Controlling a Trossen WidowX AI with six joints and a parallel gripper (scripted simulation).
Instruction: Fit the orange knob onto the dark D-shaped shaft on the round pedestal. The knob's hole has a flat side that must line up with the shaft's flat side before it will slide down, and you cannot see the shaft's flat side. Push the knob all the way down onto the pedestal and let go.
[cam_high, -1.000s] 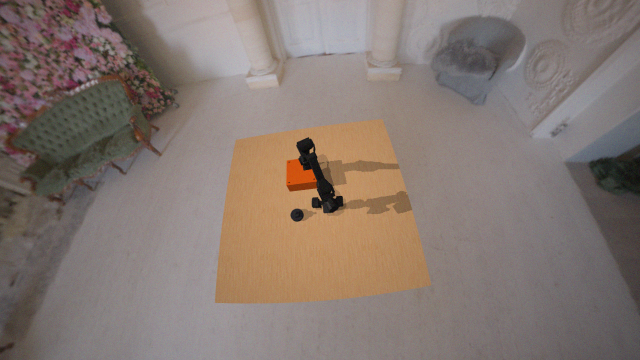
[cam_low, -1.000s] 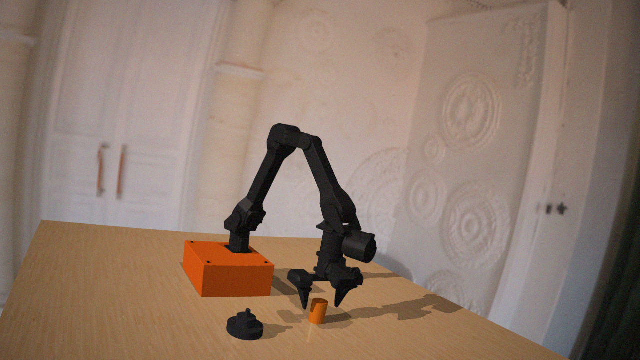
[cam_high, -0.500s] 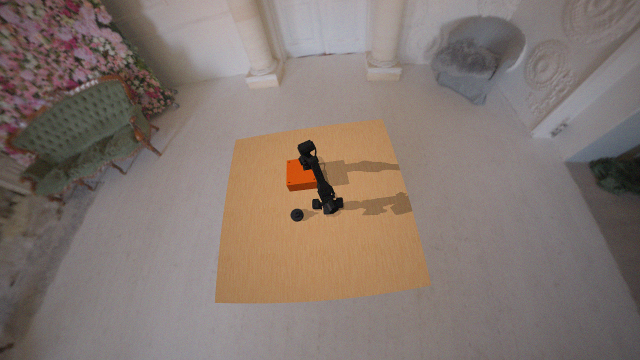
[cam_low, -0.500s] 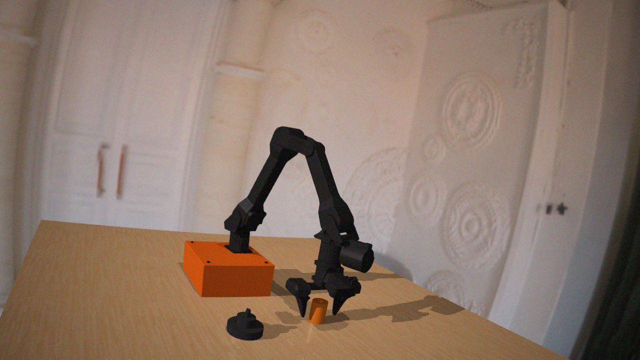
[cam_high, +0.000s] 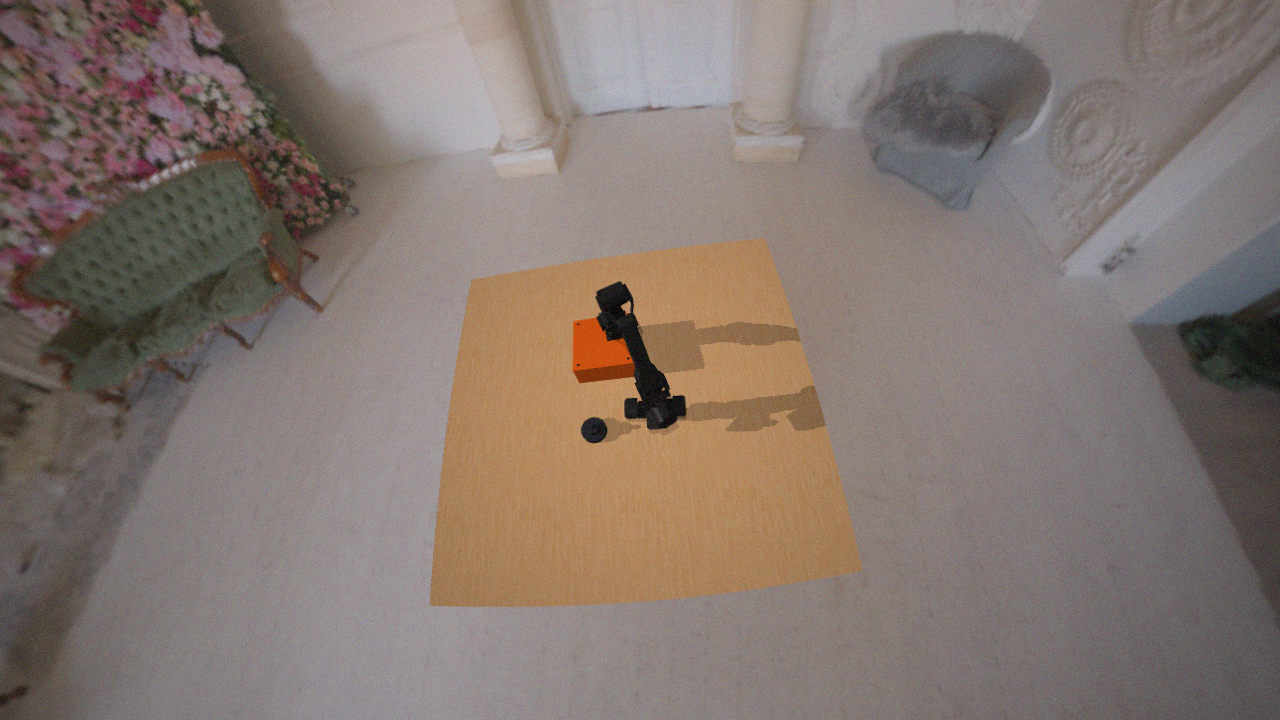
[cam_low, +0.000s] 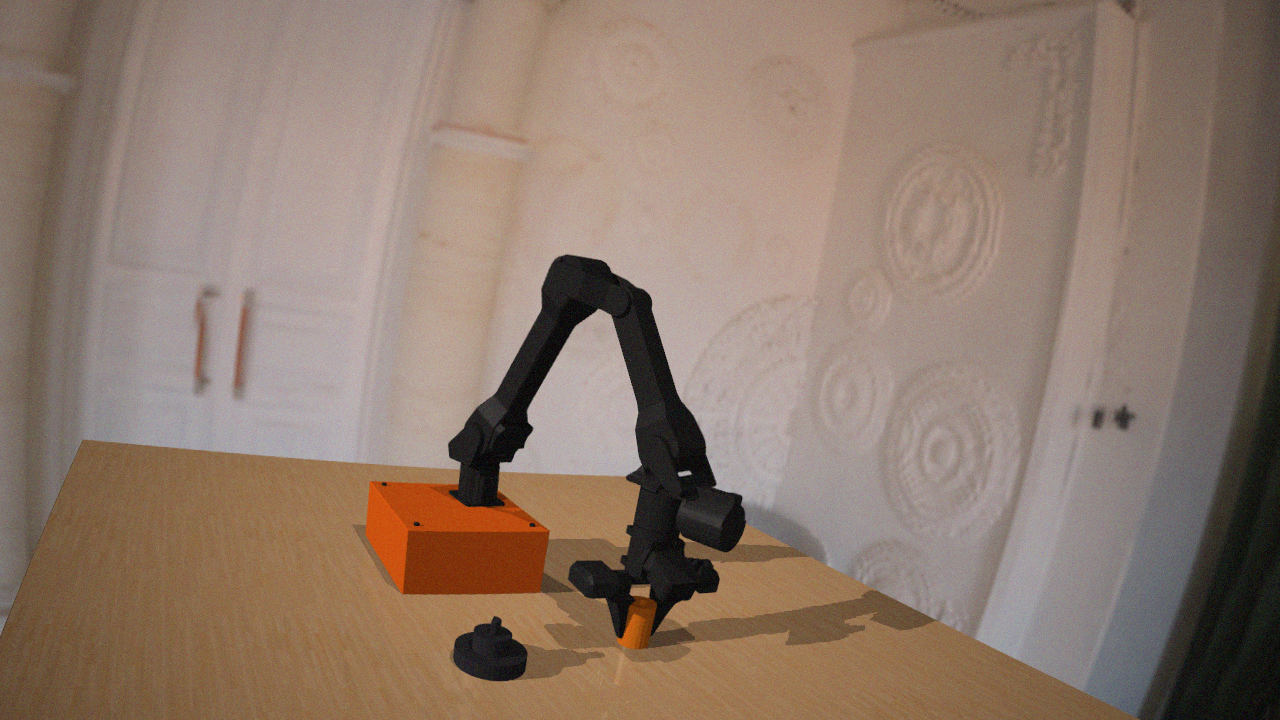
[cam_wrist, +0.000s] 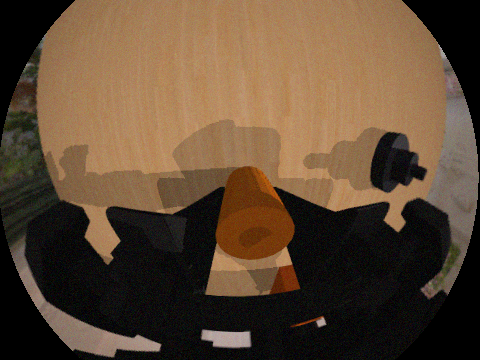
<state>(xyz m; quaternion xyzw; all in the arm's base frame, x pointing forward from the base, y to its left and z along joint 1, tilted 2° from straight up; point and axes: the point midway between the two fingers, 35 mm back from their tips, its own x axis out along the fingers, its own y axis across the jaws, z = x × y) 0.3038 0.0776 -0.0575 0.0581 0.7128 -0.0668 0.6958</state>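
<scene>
The pedestal lies 21 cm to the right of my gripper tip and 2 cm above it. Also, from my gripper tip: orange knob (2 cm above).
</scene>
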